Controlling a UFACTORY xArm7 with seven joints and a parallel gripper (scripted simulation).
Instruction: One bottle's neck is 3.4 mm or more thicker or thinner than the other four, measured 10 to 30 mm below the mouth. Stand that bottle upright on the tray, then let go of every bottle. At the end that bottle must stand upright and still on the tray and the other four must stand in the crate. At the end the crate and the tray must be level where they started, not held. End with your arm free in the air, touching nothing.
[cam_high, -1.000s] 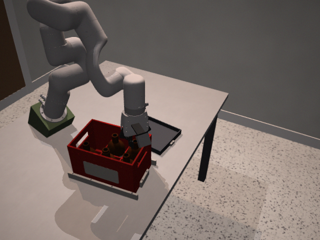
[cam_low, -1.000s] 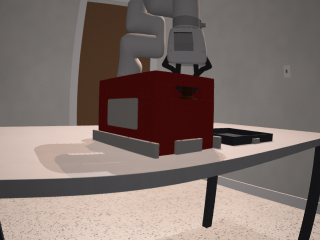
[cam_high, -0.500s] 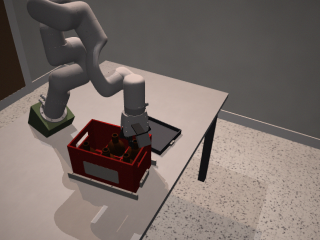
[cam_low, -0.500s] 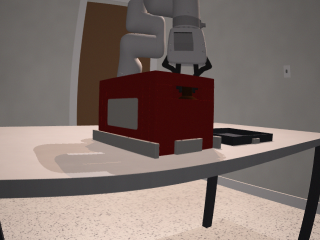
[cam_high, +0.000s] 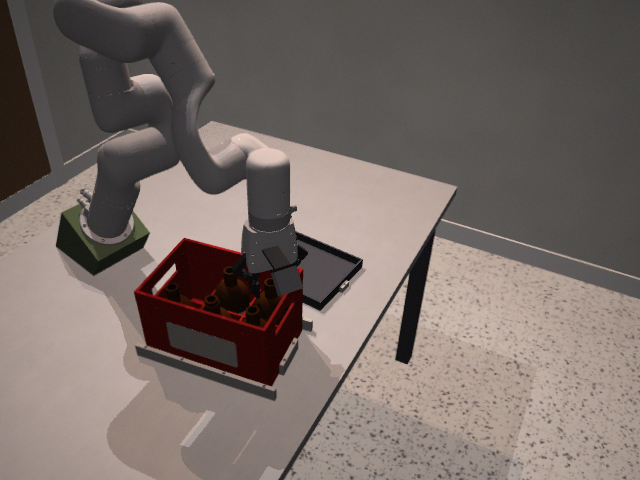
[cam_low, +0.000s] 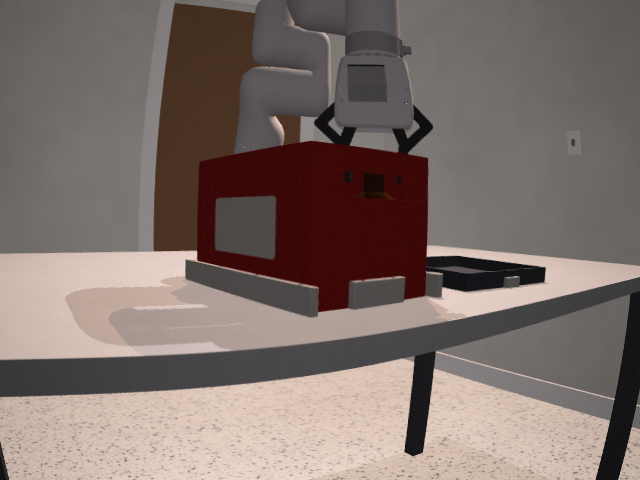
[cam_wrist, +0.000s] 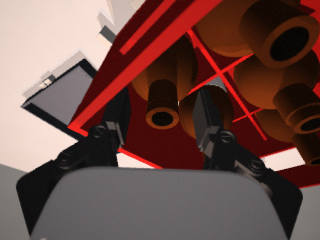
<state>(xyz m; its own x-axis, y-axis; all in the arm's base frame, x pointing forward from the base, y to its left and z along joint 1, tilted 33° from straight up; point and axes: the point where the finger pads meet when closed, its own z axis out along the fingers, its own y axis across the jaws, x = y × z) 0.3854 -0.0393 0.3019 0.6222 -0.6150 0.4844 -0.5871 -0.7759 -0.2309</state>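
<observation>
My gripper is now 90 mm past the red crate, 50 mm to the left of it and 70 mm above it. The rest, counted from my hand: black tray (40 mm behind, 240 mm to the left, 150 mm below).
</observation>
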